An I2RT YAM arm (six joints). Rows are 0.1 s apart.
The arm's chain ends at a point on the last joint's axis. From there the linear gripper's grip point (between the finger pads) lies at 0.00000 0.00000 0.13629 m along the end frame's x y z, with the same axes.
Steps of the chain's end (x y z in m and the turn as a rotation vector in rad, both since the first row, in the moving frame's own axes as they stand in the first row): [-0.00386 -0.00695 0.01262 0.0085 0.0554 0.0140]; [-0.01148 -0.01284 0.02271 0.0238 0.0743 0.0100]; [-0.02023 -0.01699 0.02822 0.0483 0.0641 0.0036]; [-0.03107 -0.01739 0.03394 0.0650 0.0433 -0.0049]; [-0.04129 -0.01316 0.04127 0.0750 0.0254 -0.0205]
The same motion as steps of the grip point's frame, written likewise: [0.00369 -0.00805 0.01241 0.0085 0.0554 0.0140]; [-0.00135 -0.01603 0.02230 0.0238 0.0743 0.0100]; [-0.01149 -0.02355 0.02778 0.0483 0.0641 0.0036]; [-0.02520 -0.02625 0.03352 0.0650 0.0433 -0.0049]; [-0.03794 -0.02341 0.04084 0.0750 0.0254 -0.0205]
